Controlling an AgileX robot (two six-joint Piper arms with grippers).
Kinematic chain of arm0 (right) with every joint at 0, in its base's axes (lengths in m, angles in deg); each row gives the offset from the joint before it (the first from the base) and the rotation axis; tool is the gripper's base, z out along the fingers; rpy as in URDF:
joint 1: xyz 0 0 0.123 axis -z
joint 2: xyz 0 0 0 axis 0.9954 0.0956 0
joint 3: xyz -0.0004 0.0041 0.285 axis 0.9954 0.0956 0
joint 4: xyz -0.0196 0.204 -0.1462 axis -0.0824 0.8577 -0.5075
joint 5: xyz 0 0 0 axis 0.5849 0.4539 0.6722
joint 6: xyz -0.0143 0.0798 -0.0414 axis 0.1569 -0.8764 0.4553
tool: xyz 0 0 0 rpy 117.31 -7.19 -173.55
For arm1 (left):
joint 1: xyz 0 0 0.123 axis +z
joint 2: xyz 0 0 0 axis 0.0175 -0.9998 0
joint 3: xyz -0.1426 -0.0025 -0.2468 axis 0.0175 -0.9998 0
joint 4: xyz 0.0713 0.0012 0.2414 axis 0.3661 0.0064 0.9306
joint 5: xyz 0 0 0 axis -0.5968 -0.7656 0.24
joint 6: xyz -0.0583 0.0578 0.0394 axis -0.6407 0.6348 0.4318
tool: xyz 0 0 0 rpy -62.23 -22.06 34.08
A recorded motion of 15 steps. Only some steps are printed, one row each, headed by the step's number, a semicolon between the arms.
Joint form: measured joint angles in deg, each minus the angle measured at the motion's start. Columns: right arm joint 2, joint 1, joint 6, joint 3, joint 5, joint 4; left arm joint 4, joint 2, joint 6, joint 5, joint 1, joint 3.
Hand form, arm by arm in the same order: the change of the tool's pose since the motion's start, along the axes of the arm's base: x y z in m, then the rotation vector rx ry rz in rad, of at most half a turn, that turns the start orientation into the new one. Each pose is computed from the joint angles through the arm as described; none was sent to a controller.
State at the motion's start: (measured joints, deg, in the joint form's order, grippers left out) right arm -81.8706 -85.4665 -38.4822 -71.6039 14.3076 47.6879; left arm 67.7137 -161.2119 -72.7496 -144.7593 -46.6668 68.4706
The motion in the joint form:
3: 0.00 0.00 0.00 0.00 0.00 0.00; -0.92 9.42 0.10 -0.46 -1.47 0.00
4: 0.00 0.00 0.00 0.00 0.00 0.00; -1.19 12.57 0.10 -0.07 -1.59 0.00
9: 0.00 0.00 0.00 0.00 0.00 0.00; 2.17 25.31 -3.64 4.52 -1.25 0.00
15: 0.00 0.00 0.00 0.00 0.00 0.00; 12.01 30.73 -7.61 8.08 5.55 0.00
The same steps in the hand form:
3: 0.0000 0.0000 0.0000 0.0000 0.0000 0.0000; -0.0217 0.0105 0.0467 -0.1228 -0.0980 -0.0185
4: 0.0000 0.0000 0.0000 0.0000 0.0000 0.0000; -0.0283 0.0162 0.0615 -0.1711 -0.1359 -0.0223
9: 0.0000 0.0000 0.0000 0.0000 0.0000 0.0000; -0.0518 0.0476 0.1212 -0.3812 -0.3795 -0.0101
15: 0.0000 0.0000 0.0000 0.0000 0.0000 0.0000; -0.0454 0.0900 0.1520 -0.3792 -0.6261 0.0913

